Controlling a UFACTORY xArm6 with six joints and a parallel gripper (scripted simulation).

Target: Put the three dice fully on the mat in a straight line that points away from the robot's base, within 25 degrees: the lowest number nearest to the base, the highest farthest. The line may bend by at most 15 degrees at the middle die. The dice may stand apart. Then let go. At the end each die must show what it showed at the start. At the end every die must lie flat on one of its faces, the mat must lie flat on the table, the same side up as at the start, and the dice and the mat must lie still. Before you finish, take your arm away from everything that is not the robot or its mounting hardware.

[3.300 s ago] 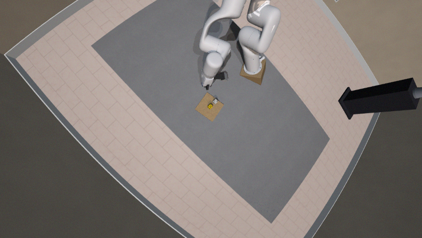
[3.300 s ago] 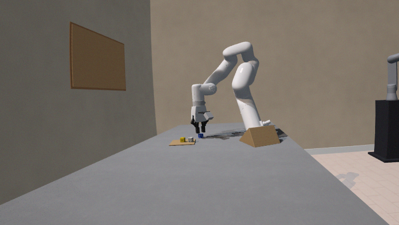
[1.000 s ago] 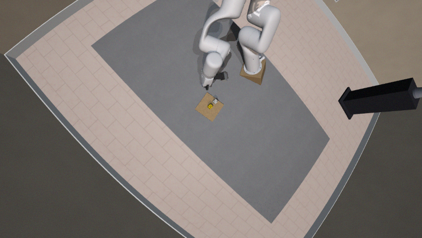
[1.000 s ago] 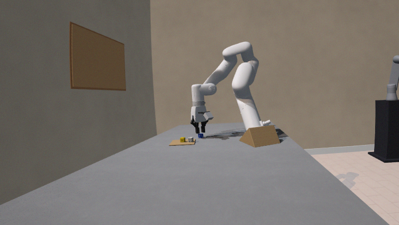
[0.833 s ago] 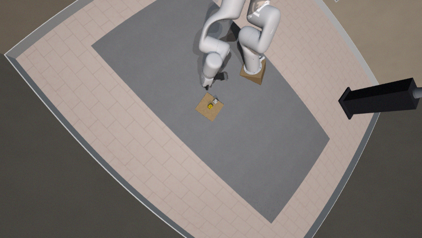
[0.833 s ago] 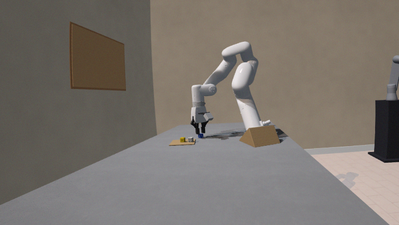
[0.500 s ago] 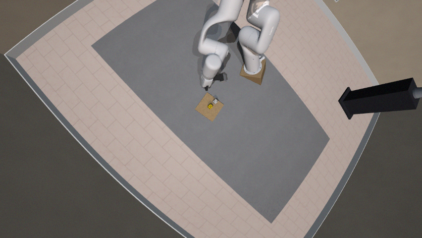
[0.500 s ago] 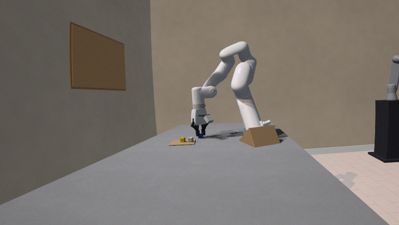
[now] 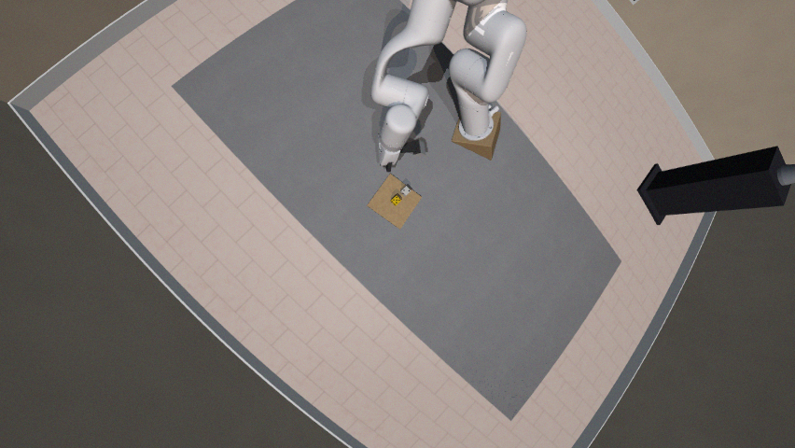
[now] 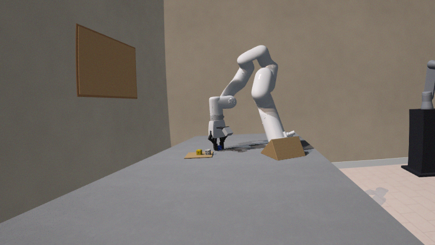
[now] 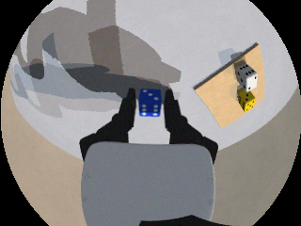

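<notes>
Now: the blue die 1 cm below my hand. From my hand the other things lie so: yellow die 14 cm to the left, 7 cm ahead, 1 cm below; tan mat 14 cm to the left, 7 cm ahead, 2 cm below; white die 14 cm to the left, 2 cm ahead, 1 cm below.
</notes>
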